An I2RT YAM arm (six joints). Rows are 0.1 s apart.
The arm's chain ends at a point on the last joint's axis. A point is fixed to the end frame.
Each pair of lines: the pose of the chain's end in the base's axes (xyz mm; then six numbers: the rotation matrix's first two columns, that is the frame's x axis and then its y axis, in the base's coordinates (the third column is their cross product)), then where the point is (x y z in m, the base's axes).
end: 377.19 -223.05 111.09 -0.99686 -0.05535 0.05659 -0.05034 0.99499 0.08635
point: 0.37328 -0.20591 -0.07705
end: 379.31 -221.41 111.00 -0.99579 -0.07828 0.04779 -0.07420 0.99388 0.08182
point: 0.37673 -0.20510 -0.07724
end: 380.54 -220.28 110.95 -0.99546 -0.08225 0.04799 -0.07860 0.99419 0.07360
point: 0.37798 -0.20553 -0.07742
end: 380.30 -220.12 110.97 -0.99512 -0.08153 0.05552 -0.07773 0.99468 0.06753
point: 0.37642 -0.20662 -0.07747
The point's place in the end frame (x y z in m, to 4 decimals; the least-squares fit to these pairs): -0.0077 0.0010 0.1888
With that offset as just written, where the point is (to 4 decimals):
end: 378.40 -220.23 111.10 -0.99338 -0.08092 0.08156 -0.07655 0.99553 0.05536
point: 0.3698 -0.2094 -0.0774
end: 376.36 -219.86 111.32 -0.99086 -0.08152 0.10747 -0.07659 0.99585 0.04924
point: 0.3629 -0.2106 -0.0769
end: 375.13 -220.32 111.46 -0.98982 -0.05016 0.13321 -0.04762 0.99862 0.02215
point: 0.3574 -0.2160 -0.0766
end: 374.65 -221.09 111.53 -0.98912 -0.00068 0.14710 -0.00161 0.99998 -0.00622
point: 0.3545 -0.2213 -0.0764
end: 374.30 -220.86 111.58 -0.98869 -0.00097 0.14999 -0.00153 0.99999 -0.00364
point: 0.3536 -0.2206 -0.0762
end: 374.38 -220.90 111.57 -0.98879 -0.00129 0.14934 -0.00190 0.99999 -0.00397
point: 0.3538 -0.2207 -0.0763
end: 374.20 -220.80 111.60 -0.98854 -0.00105 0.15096 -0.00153 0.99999 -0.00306
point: 0.3533 -0.2204 -0.0762
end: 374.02 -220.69 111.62 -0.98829 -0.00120 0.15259 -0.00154 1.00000 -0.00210
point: 0.3528 -0.2201 -0.0761
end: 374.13 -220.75 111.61 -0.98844 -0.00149 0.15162 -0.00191 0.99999 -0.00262
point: 0.3531 -0.2203 -0.0762
